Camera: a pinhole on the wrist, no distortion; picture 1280 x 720 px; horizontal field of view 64.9 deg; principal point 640.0 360.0 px. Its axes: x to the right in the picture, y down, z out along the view. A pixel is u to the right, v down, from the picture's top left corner.
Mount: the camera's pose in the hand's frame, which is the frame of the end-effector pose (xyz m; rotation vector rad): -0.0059 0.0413 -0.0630 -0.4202 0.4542 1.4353
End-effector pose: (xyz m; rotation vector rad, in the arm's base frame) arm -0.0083 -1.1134 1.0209 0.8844 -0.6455 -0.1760
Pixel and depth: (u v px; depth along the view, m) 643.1 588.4 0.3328
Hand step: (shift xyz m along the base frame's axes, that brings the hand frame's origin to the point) -0.2071 0.0259 0.2436
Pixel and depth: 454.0 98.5 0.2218
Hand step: -0.0539 -0.0444 0.1854
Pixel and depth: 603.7 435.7 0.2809
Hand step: -0.1394 0.0039 0.2170
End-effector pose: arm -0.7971 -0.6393 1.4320 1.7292 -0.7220 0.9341
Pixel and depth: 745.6 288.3 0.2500
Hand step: -0.1114 -0.1906 0.0892
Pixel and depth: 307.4 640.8 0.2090
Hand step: -0.0747 -0.1719 -0.0327
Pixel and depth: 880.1 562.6 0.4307
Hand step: -0.2687 -0.3469 0.0730
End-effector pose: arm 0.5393 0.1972 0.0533 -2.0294 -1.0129 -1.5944
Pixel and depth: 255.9 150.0 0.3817
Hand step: 0.3218 0.1731 -0.0078
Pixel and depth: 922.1 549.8 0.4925
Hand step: 0.4938 -0.1226 -0.0823
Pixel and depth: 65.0 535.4 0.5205
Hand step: 0.4112 0.2769 -0.2370
